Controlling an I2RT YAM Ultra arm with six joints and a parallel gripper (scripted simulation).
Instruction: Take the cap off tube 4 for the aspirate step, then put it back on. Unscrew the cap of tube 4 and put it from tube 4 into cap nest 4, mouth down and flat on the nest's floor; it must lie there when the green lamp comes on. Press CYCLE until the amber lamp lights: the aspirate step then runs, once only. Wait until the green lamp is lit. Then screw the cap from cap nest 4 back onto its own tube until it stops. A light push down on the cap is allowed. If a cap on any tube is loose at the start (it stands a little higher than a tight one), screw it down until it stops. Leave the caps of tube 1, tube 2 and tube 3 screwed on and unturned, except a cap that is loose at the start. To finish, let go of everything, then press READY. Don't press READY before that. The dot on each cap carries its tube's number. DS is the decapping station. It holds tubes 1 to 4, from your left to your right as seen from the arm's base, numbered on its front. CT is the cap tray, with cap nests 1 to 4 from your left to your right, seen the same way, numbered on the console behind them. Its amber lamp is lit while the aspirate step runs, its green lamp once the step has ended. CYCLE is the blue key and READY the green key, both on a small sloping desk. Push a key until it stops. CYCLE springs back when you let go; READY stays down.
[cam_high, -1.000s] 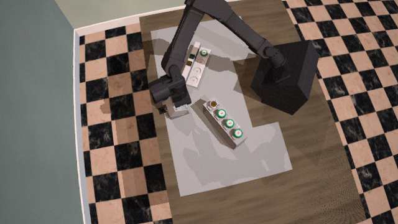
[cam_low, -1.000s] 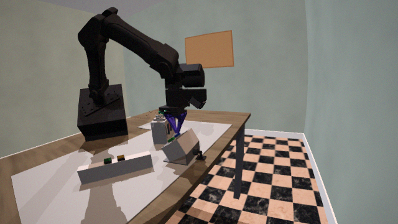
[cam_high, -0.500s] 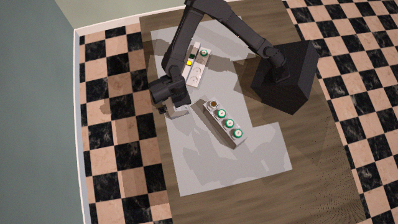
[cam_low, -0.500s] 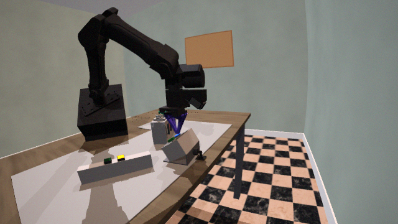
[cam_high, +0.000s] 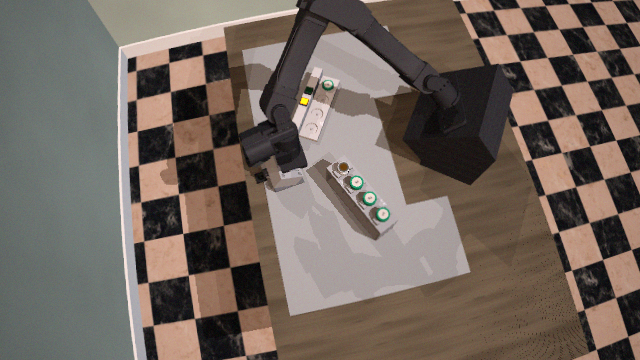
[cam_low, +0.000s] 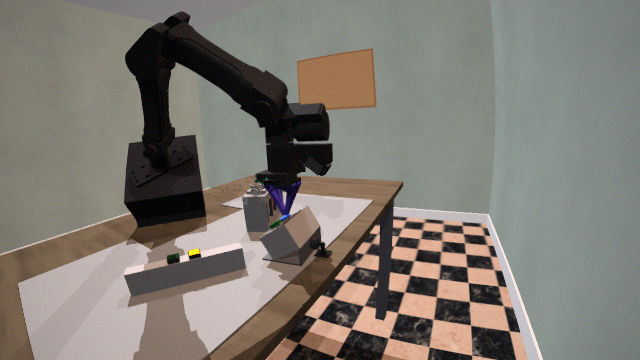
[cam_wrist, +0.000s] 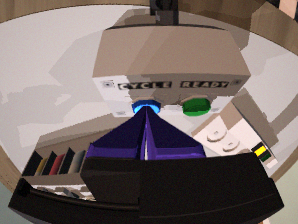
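Now: hand 2 cm above the blue cycle key. The rest, counted from my hand: cap 3: 15 cm behind, 9 cm to the left, 4 cm above; cap 2: 18 cm behind, 14 cm to the left, 3 cm above; green ready key: 4 cm to the right, 1 cm below, 1 cm ahead.
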